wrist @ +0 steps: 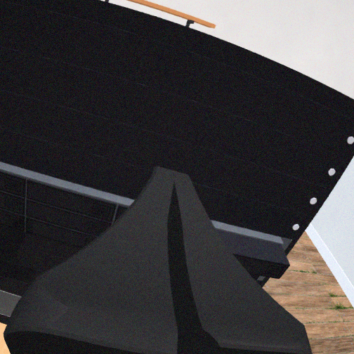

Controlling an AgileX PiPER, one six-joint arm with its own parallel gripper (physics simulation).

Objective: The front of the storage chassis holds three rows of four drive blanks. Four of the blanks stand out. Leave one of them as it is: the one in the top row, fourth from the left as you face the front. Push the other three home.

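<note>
The black storage chassis [150, 100] fills most of the wrist view, its top face above and its dark front below a grey front edge. At the right end of the top row one drive blank [262, 256] stands out from the front. To its left, the visible top-row fronts [60, 205] look level with each other, with thin seams between them. My gripper [164, 190] is shut, with nothing seen between its fingertips. Its tips show over the chassis top near the front edge, left of the blank that stands out. The gripper hides much of the front, and the lower rows are too dark to tell.
Round pale studs [313, 201] run along the chassis's right edge. A grey strip [7, 302] shows at the lower left. A wooden floor [320, 270] and a pale wall [335, 225] lie to the right. An orange bar [170, 13] is beyond the chassis at the top.
</note>
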